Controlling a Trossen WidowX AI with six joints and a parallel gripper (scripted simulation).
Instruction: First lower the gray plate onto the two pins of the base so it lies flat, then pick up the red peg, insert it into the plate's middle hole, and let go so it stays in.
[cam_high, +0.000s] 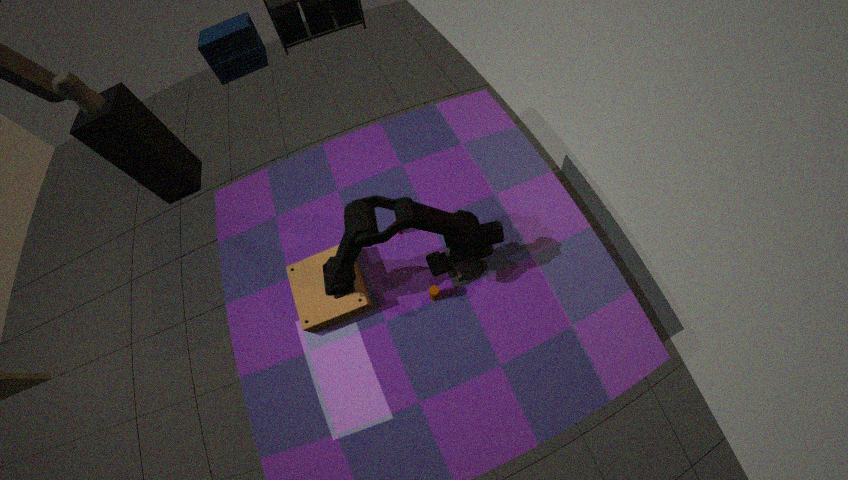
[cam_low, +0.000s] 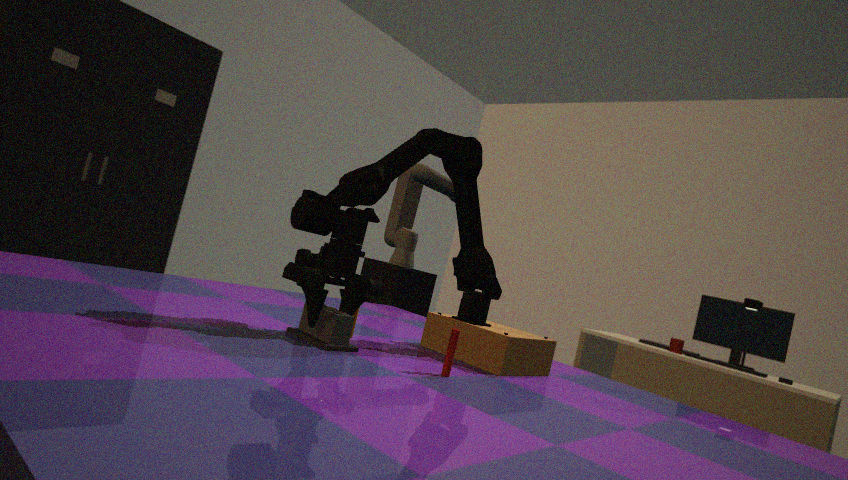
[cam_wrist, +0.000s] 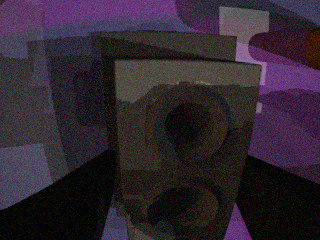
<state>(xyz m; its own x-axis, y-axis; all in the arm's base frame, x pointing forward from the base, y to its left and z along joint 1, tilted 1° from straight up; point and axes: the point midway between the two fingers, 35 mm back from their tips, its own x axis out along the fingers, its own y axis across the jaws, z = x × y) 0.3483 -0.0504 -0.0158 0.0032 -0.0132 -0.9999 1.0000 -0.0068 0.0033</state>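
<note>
Right now the gray plate is 3 cm above my gripper tip. From my gripper tip the other things lie so: base 2 cm below; then red peg 13 cm behind, 18 cm to the left, 2 cm above; then orange peg 10 cm behind, 6 cm to the right, 2 cm above.
</note>
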